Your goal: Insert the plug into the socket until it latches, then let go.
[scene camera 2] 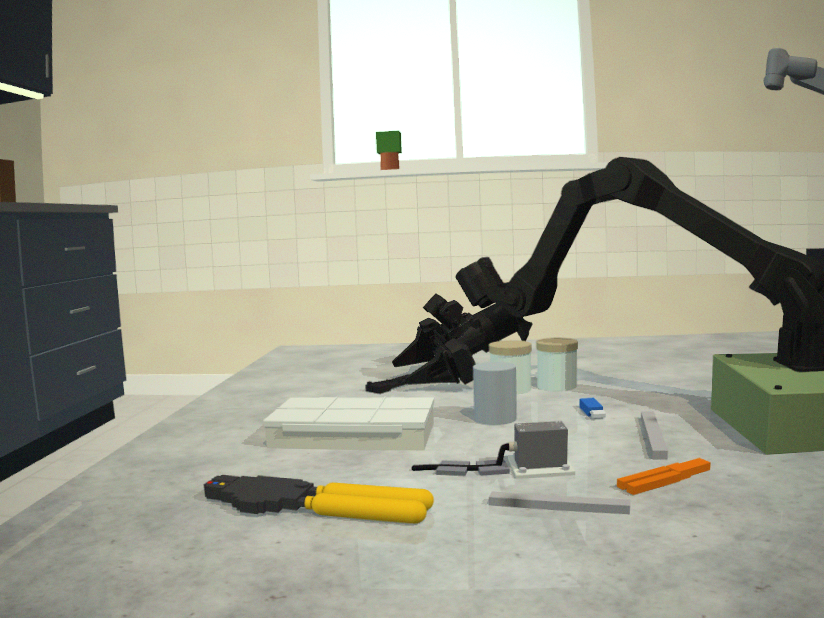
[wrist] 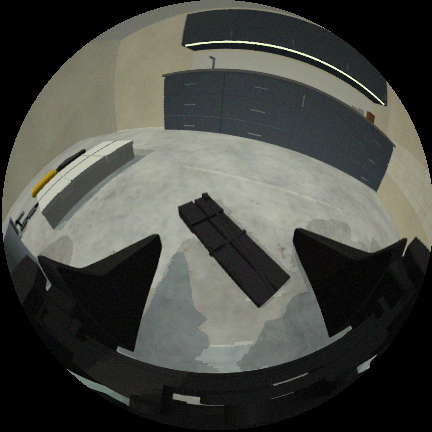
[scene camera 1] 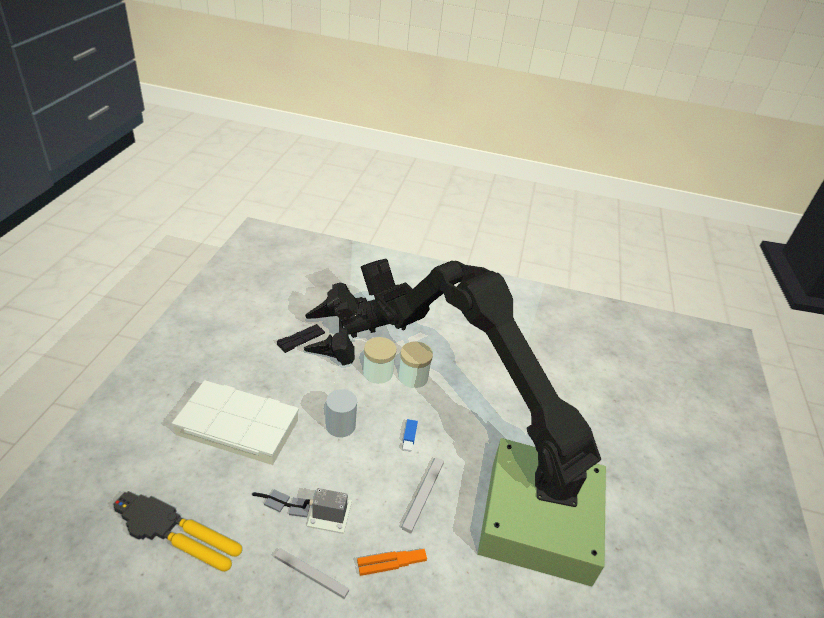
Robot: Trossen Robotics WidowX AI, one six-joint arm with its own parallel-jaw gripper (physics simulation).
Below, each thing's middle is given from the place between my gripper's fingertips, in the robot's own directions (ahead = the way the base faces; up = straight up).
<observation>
My hand is 10 mm short of the flat black bar [wrist: 253, 270] and 10 mm above it. The rest, counted from my hand: grey socket block [scene camera 2: 541, 448] 390 mm to the left, 150 mm behind; then grey cylinder [scene camera 2: 494, 383] 210 mm to the left, 130 mm behind, 10 mm above; then white tiled block [scene camera 1: 220, 416] 250 mm to the left, 50 mm ahead.
</observation>
